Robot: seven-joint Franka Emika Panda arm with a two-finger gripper.
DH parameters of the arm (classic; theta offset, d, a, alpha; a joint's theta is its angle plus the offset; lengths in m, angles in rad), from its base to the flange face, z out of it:
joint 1: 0 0.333 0 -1.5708
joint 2: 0 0 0 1.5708
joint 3: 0 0.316 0.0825 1.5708
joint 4: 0 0 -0.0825 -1.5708
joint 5: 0 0.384 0 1.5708
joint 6: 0 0 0.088 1.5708
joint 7: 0 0.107 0 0
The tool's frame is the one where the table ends.
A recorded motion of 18 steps. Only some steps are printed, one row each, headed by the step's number.
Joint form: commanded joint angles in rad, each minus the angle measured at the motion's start. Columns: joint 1, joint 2, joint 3, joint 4, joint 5, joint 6, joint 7.
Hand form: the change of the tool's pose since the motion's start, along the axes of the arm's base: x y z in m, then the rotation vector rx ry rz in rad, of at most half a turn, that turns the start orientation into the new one. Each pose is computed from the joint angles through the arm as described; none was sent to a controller.
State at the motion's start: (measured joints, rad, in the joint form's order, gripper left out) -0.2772 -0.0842 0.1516 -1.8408 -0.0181 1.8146 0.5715
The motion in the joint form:
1: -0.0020 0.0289 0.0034 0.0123 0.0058 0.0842 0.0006
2: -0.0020 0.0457 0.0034 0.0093 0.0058 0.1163 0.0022
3: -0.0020 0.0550 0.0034 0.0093 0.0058 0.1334 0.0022
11: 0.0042 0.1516 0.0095 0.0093 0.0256 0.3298 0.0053
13: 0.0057 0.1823 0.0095 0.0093 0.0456 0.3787 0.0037
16: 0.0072 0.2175 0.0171 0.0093 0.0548 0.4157 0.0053
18: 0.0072 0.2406 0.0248 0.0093 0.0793 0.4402 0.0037
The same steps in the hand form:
1: 0.0159 -0.0014 -0.0015 0.0016 -0.0686 0.0020
2: 0.0223 -0.0028 -0.0091 0.0029 -0.0814 0.0009
3: 0.0258 -0.0035 -0.0125 0.0034 -0.0895 0.0012
11: 0.0625 -0.0026 -0.0475 0.0263 -0.1939 0.0040
13: 0.0718 -0.0030 -0.0605 0.0465 -0.2150 -0.0028
16: 0.0808 0.0007 -0.0777 0.0615 -0.2188 -0.0020
18: 0.0865 0.0047 -0.0890 0.0876 -0.2232 -0.0069

